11 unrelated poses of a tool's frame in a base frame.
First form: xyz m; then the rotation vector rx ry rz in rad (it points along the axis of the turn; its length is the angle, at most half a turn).
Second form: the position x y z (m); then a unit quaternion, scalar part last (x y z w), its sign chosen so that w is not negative. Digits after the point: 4 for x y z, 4 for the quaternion.
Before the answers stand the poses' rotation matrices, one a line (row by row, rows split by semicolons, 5 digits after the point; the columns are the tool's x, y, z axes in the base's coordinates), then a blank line. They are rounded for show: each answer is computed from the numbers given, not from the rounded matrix.
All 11 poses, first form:
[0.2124, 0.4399, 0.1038, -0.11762, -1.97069, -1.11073]
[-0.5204, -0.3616, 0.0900, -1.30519, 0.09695, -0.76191]
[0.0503, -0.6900, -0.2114, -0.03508, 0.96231, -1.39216]
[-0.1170, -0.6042, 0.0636, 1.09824, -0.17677, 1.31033]
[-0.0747, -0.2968, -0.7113, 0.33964, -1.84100, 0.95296]
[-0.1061, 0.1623, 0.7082, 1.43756, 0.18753, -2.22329]
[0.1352, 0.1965, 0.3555, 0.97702, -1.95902, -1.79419]
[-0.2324, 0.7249, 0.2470, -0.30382, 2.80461, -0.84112]
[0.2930, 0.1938, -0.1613, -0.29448, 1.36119, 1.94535]
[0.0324, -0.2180, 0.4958, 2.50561, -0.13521, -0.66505]
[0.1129, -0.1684, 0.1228, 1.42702, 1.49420, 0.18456]
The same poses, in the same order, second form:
-0.63551 0.45088 -0.62676; -0.30271 0.60128 0.73948; 0.71027 0.65968 -0.24563
0.75728 0.45024 0.47308; -0.55437 0.06023 0.83009; 0.34525 -0.89087 0.29521
-0.12116 0.80311 0.58339; -0.82953 0.24085 -0.50385; -0.54515 -0.54499 0.63702
0.32098 -0.82941 0.45722; 0.67860 -0.13535 -0.72193; 0.66066 0.54200 0.51939
-0.46606 -0.60476 -0.64580; 0.17813 0.65084 -0.73802; 0.86664 -0.45900 -0.19561
-0.33102 0.46437 -0.82145; -0.32021 -0.87415 -0.36513; -0.88763 0.14218 0.43806
-0.71940 -0.27228 -0.63900; -0.66041 -0.01692 0.75072; -0.21522 0.96207 -0.16765
-0.95940 -0.13858 0.24568; -0.25091 0.81721 -0.51886; -0.12887 -0.55943 -0.81880
-0.70605 -0.67503 0.21408; 0.43241 -0.17155 0.88521; -0.56082 0.71757 0.41301
0.87323 0.03972 -0.48569; -0.22622 -0.84973 -0.47622; -0.43162 0.52572 -0.73303
0.21904 0.65672 0.72163; 0.81257 0.28665 -0.50751; -0.54015 0.69753 -0.47084

[0.2124, 0.4399, 0.1038, -0.0470, -0.7878, -0.4440, 0.4243]
[-0.5204, -0.3616, 0.0900, -0.5920, 0.0440, -0.3456, 0.7268]
[0.0503, -0.6900, -0.2114, -0.0155, 0.4257, -0.6159, 0.6627]
[-0.1170, -0.6042, 0.0636, 0.4840, -0.0779, 0.5774, 0.6529]
[-0.0747, -0.2968, -0.7113, 0.1403, -0.7603, 0.3936, 0.4973]
[-0.1061, 0.1623, 0.7082, 0.5256, 0.0686, -0.8129, 0.2413]
[0.1352, 0.1965, 0.3555, 0.3410, -0.6838, -0.6262, 0.1549]
[-0.2324, 0.7249, 0.2470, -0.1027, 0.9481, -0.2843, 0.0988]
[0.2930, 0.1938, -0.1613, -0.1146, 0.5295, 0.7567, 0.3659]
[0.0324, -0.2180, 0.4958, 0.9295, -0.0502, -0.2467, 0.2695]
[0.1129, -0.1684, 0.1228, 0.5923, 0.6202, 0.0766, 0.5086]

